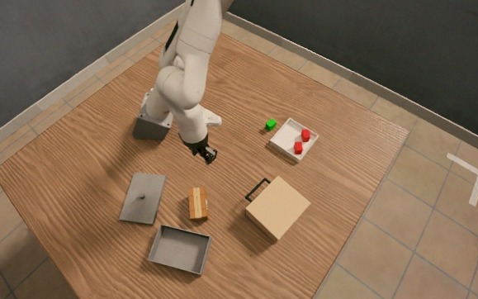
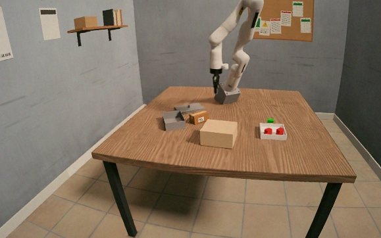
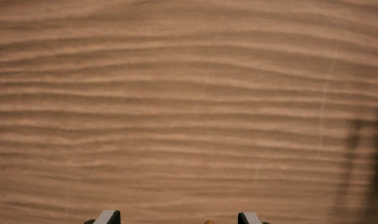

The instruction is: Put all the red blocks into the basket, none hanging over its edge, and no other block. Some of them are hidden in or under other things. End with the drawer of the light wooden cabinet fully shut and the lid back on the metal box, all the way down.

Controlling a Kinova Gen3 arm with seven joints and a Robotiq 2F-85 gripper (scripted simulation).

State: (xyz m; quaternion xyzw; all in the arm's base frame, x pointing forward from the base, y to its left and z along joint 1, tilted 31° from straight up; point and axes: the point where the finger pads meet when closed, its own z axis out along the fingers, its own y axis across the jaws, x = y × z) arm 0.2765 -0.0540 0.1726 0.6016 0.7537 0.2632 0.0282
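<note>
The grey lid is 8 cm behind my hand, 24 cm to the right of it and 18 cm below it. The rest, counted from my hand: blue block (10 cm ahead, 10 cm to the right, 17 cm below); then light wooden cabinet (25 cm ahead, 12 cm to the left, 15 cm below); then brown cardboard box (7 cm ahead, 9 cm to the right, 16 cm below).
</note>
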